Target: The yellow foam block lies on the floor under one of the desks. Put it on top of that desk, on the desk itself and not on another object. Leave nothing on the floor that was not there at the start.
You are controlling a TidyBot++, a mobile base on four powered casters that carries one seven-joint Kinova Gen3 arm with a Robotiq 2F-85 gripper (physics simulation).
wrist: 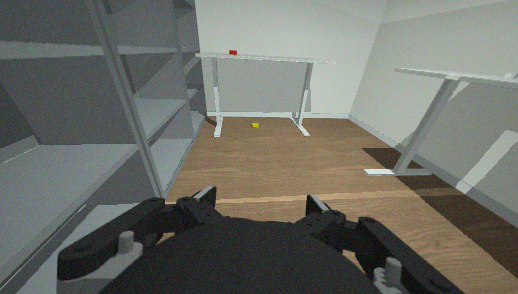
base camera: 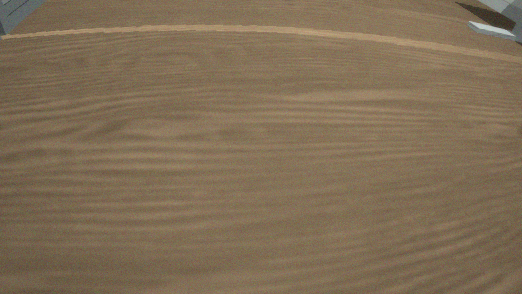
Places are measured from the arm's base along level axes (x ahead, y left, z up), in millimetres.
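Where they show: gripper, between the fingertips: (wrist: 260,200).
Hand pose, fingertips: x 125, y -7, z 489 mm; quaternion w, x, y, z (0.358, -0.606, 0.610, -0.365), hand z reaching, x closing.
Things, the pixels of their top centre, and the offset from my fingertips. "spot": a spot on its surface instead. Level surfaces: height alone.
- far white desk, height of its surface: 50 mm up
- leg's foot, a spot on its surface: (base camera: 491,29) spot: 1147 mm right, 1257 mm ahead, 860 mm down
- small white thing, centre of its top: (wrist: 512,73) 1414 mm right, 1029 mm ahead, 89 mm up
The small yellow foam block (wrist: 255,125) lies on the floor under the far white desk (wrist: 270,59) in the wrist view, between the desk's two legs and nearer the left one. A small red block (wrist: 233,52) stands on that desk's top, towards its left end. My gripper (wrist: 260,200) is open, with nothing between its fingers, and is well short of the far desk. The yellow block does not show in the base camera view.
A grey shelf unit (wrist: 125,95) stands close on the left. A second white desk (wrist: 422,73) stands at the right, its leg's foot (wrist: 380,172) (base camera: 491,29) on the floor. A small white thing (wrist: 511,76) is on its top. Walls close off the back and right.
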